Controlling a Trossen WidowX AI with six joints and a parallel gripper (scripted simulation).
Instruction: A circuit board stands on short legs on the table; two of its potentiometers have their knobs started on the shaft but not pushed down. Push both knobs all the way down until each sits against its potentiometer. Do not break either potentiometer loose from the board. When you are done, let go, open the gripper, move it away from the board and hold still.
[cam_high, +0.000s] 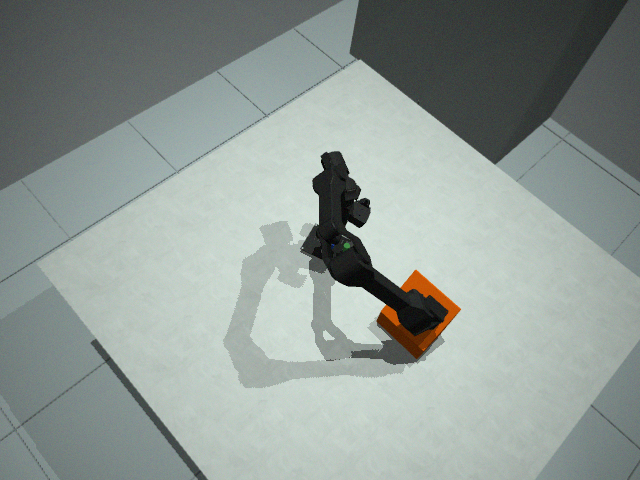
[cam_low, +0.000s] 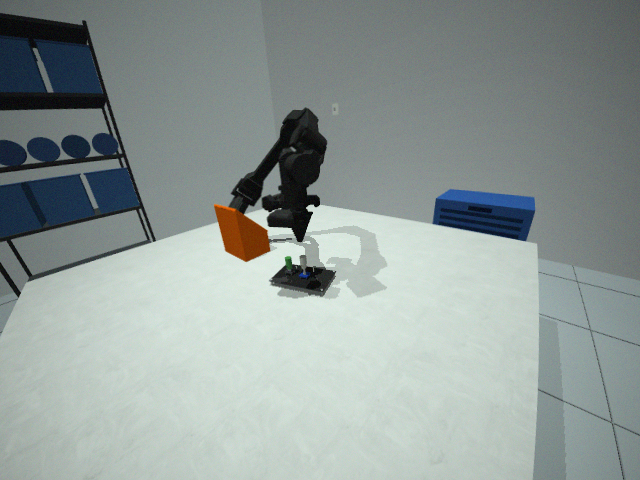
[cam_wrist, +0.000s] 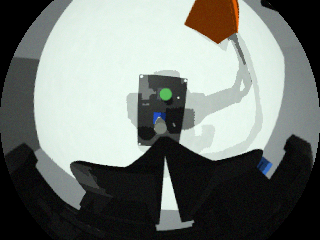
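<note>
My gripper tip is 60 mm above the white knob. From my gripper tip the other things lie so: green knob: 40 mm behind, 10 mm to the right, 70 mm below.
</note>
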